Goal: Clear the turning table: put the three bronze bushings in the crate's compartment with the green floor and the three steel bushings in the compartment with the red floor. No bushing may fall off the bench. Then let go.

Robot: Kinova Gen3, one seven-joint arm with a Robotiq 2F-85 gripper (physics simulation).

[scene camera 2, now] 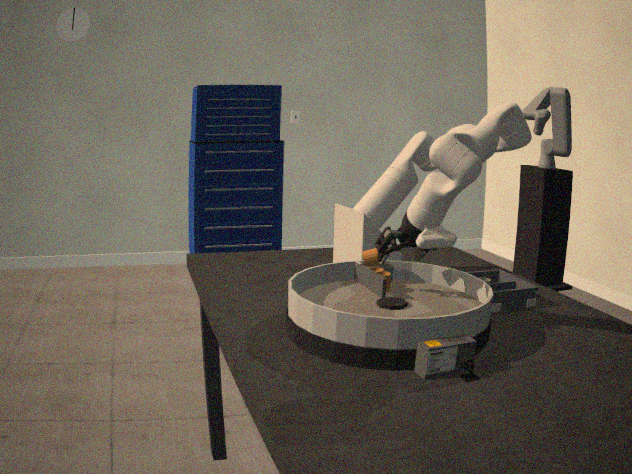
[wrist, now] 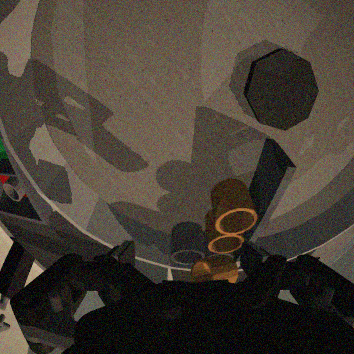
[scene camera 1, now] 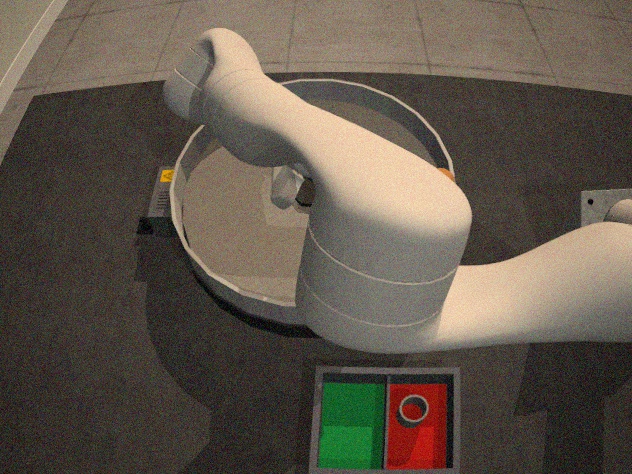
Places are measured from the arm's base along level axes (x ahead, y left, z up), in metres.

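Where they show: gripper, fingertip midpoint: [scene camera 2: 398,259] [wrist: 188,254]; arm's base, link origin: [scene camera 2: 363,222].
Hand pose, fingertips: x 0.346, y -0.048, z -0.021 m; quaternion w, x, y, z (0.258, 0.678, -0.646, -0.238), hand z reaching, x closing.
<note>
Each offset is from my fingertips to the centre of the thing. "spot": to the spot under its first point.
My gripper [scene camera 2: 383,248] [wrist: 188,254] is open and empty, low by the turning table's rim; the arm hides it in scene view 1. A bronze bushing {dx -0.065, dy -0.037, dz -0.009 m} [scene camera 1: 446,175] [scene camera 2: 369,256] [wrist: 223,266] lies tilted at the rim, between and below the fingers in the wrist view. Two upright bronze bushings, one [scene camera 2: 386,281] {dx +0.008, dy -0.043, dz -0.046 m} [wrist: 231,195] further in and one {dx -0.030, dy -0.043, dz -0.046 m} [wrist: 212,232] nearer the rim, stand along the dark bar {spot: dx +0.012, dy -0.070, dz -0.024 m} [scene camera 2: 371,273] [wrist: 263,177]. A steel bushing {dx -0.060, dy -0.006, dz -0.046 m} [wrist: 187,239] stands beside them. Another steel bushing {dx -0.030, dy +0.265, dz -0.092 m} [scene camera 1: 405,420] is in the red compartment. The third steel bushing does not show.
The turning table [scene camera 1: 229,244] [scene camera 2: 347,326] has a raised rim and dark hub {dx +0.116, dy -0.064, dz -0.060 m} [scene camera 2: 392,304] [wrist: 282,90]. The crate {spot: dx +0.095, dy +0.268, dz -0.068 m} [scene camera 1: 315,408], green compartment {spot: dx +0.049, dy +0.248, dz -0.112 m} [scene camera 1: 352,403] without bushings, stands beside it. A white panel [scene camera 2: 348,234] rises behind the rim; a grey box {spot: dx +0.354, dy -0.047, dz -0.059 m} [scene camera 1: 160,196] [scene camera 2: 439,361] stands opposite.
</note>
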